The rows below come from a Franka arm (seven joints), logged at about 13 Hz.
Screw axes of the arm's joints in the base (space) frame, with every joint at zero. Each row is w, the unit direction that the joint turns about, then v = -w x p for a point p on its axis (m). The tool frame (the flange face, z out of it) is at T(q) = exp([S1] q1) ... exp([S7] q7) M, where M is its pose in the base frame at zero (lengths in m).
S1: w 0 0 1 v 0 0 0
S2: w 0 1 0 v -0.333 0 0
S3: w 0 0 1 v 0 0 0
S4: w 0 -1 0 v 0.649 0 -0.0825
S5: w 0 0 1 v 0 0 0
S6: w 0 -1 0 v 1.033 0 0
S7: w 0 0 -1 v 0 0.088 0
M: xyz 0.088 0 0.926 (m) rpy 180 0 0 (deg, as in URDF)
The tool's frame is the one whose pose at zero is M.
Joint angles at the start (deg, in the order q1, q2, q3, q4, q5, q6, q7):
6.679 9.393 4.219 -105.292 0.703 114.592 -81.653
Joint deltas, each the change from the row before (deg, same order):
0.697 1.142 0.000 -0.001 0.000 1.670 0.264
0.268 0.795 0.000 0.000 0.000 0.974 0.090
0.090 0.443 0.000 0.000 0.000 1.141 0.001
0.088 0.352 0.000 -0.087 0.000 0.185 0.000
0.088 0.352 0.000 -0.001 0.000 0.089 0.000
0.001 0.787 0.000 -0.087 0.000 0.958 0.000
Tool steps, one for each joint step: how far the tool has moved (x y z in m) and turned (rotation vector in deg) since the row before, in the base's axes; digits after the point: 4 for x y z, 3 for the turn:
0.0036 0.0080 -0.0095 0.175 -0.499 0.393
0.0025 0.0033 -0.0069 0.088 -0.164 0.154
0.0025 0.0014 -0.0029 0.168 -0.679 0.060
0.0003 0.0010 -0.0042 -0.028 0.253 0.084
0.0005 0.0010 -0.0036 -0.030 0.263 0.086
0.0024 0.0004 -0.0077 0.068 -0.073 -0.024

